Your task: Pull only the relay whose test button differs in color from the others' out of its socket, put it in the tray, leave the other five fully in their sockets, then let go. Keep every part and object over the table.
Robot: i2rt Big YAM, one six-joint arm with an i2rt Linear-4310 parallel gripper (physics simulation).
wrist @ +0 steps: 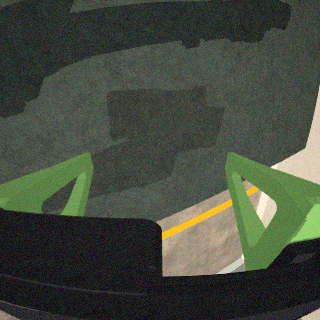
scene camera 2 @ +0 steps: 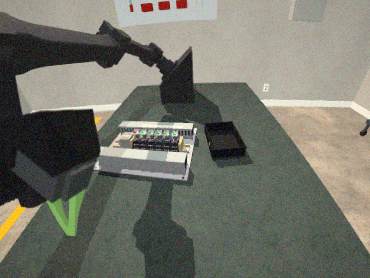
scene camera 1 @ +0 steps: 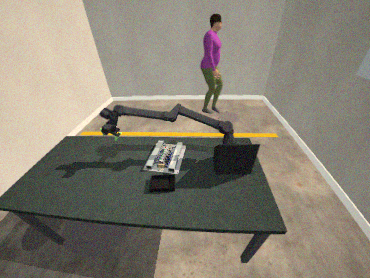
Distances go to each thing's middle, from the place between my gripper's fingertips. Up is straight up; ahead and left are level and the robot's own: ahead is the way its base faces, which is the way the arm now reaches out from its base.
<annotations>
My hand is 42 cm past the white panel [scene camera 2: 166, 174] and 18 cm above it.
</annotations>
